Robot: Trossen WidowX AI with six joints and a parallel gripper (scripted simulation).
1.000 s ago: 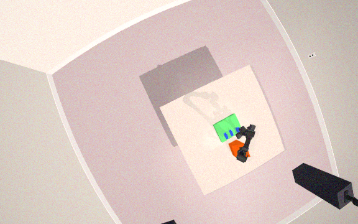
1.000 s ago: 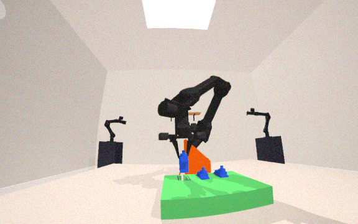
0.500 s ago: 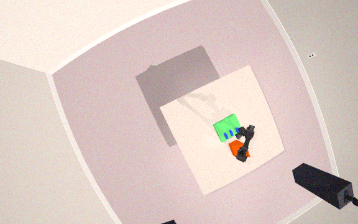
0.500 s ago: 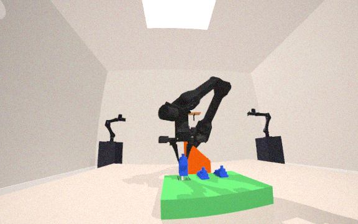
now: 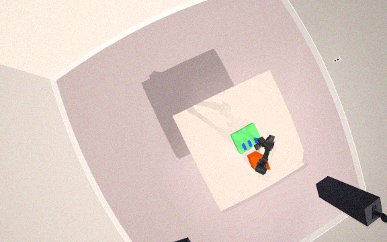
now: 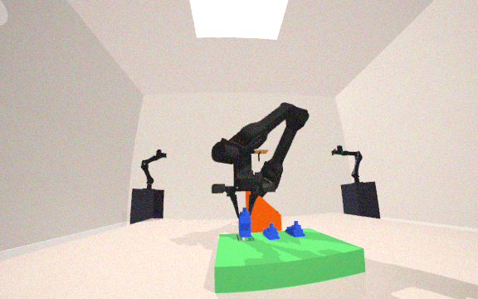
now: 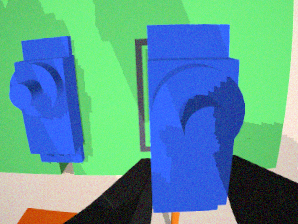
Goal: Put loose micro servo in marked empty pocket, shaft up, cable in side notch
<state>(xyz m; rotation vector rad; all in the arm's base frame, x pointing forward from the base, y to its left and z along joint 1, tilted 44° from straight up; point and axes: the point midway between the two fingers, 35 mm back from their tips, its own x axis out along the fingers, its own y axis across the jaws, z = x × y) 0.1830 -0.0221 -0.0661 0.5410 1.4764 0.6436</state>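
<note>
My gripper tip is now 12 cm short of the green deck, 8 cm to the right of it and 8 cm above it.
</note>
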